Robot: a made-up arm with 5 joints.
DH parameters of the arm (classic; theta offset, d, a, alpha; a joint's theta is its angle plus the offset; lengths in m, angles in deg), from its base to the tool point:
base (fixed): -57.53 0 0.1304 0
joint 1: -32.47 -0.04 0.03 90
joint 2: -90 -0.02 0.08 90
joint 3: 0 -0.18 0.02 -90
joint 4: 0 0.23 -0.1 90
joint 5: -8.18 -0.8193 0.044 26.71
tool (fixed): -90.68 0.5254 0 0
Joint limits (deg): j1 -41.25..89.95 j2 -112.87..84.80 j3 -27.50..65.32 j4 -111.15..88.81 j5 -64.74..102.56
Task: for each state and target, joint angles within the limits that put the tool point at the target. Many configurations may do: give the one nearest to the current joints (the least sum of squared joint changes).
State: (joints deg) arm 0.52 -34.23 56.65 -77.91 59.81
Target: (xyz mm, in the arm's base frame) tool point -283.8 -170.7 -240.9
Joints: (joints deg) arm 6.69 -31.95 60.04 -86.35 56.43
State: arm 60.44 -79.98 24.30 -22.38 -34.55
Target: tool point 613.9 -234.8 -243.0
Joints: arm 69.48 -40.45 26.81 0.04 -51.09
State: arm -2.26 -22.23 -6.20 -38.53 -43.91
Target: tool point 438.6 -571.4 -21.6
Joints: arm 37.86 -6.75 4.68 -6.86 -34.01
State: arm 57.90 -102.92 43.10 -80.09 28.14
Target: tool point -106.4 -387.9 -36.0
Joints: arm 81.06 -90.27 65.32 -109.50 42.83
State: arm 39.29 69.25 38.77 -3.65 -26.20
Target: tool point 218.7 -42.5 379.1
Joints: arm 32.14 59.46 25.93 36.04 -21.92
